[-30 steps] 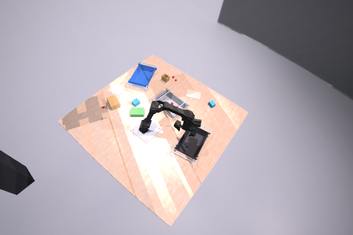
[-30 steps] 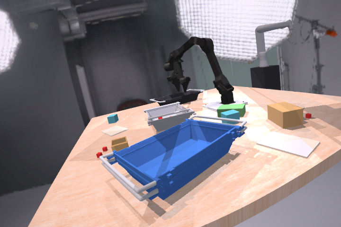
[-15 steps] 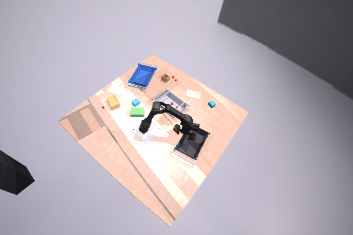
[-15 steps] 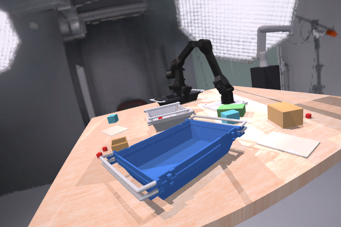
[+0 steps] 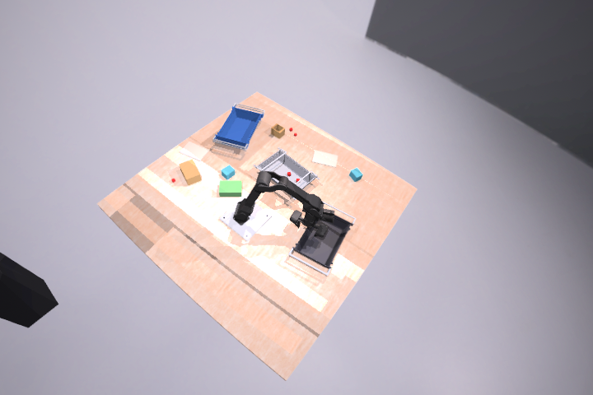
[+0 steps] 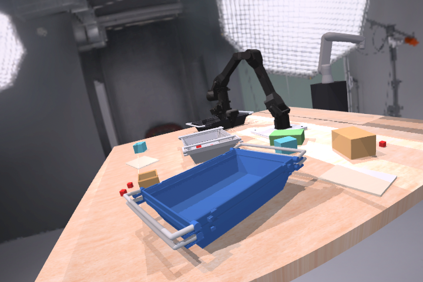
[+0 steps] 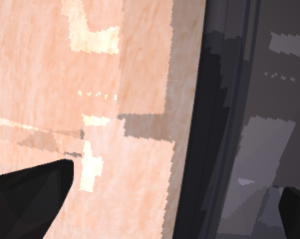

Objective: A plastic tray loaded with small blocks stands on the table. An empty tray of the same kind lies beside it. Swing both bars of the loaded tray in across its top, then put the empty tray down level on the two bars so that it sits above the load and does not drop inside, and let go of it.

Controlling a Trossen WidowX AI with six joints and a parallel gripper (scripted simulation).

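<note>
My gripper tip is 9 cm to the left of the black tray, 3 cm below it and 2 cm short of it. The rest, counted from my gripper tip: small box (59 cm to the left, 41 cm ahead); then red block (25 cm to the left, 22 cm ahead); then green block (46 cm to the left, 10 cm behind, 1 cm above).
</note>
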